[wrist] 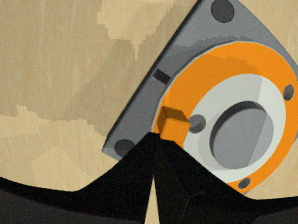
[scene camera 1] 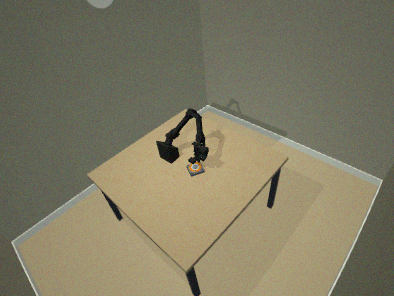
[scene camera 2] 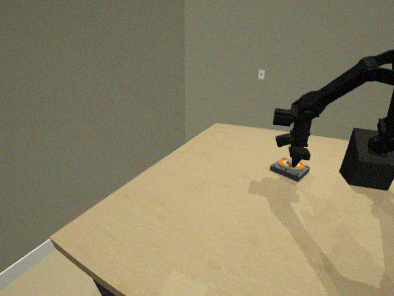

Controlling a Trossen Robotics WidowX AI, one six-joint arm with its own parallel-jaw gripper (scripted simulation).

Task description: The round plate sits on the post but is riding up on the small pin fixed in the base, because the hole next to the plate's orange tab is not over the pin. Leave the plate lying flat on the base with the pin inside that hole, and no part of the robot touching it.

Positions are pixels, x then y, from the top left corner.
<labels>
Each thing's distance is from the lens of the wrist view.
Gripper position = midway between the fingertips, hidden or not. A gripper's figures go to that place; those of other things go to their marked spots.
my gripper (wrist: 155,141): 10 cm
grey square base (wrist: 197,32): 10 cm
</labels>
